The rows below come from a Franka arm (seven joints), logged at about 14 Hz.
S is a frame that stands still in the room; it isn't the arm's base.
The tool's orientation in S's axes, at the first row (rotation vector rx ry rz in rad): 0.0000, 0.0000, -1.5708
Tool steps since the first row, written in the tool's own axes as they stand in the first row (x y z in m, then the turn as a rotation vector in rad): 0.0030, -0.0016, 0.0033, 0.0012, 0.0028, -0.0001; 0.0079, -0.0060, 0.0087, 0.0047, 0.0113, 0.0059; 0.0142, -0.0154, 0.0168, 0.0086, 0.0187, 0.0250; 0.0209, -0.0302, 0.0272, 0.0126, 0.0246, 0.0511; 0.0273, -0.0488, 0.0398, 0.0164, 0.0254, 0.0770; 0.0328, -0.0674, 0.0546, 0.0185, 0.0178, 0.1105; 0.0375, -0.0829, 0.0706, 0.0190, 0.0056, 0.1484; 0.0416, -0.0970, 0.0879, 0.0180, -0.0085, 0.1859
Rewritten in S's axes. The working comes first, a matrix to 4 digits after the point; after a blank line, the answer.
The tool's axes in the first row as the columns of a matrix, in S's axes (used below as rounded here):
0.0000, 1.0000, 0.0000
-1.0000, 0.0000, 0.0000
0.0000, 0.0000, 1.0000

-0.0016, -0.0030, 0.0033, 0.0028, -0.0012, -0.0001; -0.0060, -0.0079, 0.0087, 0.0113, -0.0047, 0.0059; -0.0154, -0.0142, 0.0168, 0.0187, -0.0086, 0.0250; -0.0302, -0.0209, 0.0272, 0.0246, -0.0126, 0.0511; -0.0488, -0.0273, 0.0398, 0.0254, -0.0164, 0.0770; -0.0674, -0.0328, 0.0546, 0.0178, -0.0185, 0.1105; -0.0829, -0.0375, 0.0706, 0.0056, -0.0190, 0.1484; -0.0970, -0.0416, 0.0879, -0.0085, -0.0180, 0.1859
